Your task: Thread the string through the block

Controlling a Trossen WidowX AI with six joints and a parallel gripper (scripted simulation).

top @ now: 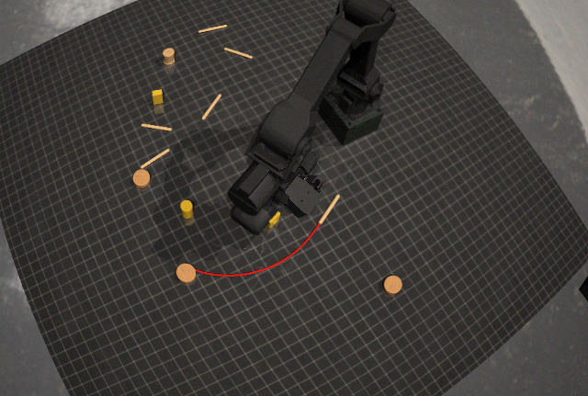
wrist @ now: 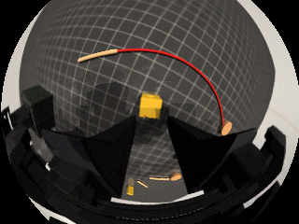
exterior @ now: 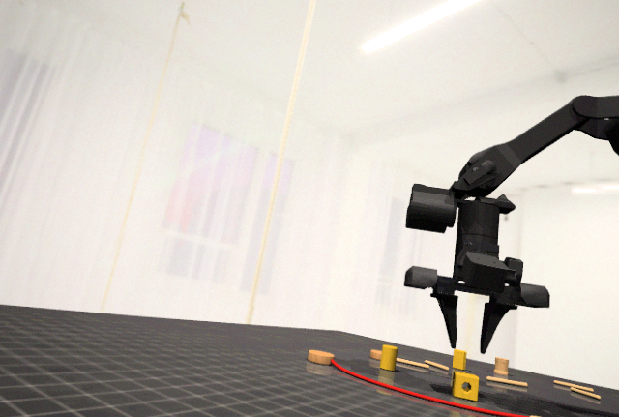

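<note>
Right now my gripper tip is 10 cm past the thin wooden stick, 6 cm to the right of it and 6 cm above it. Round my gripper tip: round wooden button (21 cm ahead, 5 cm below); then yellow cylinder (13 cm ahead, 11 cm to the right, 4 cm below).
</note>
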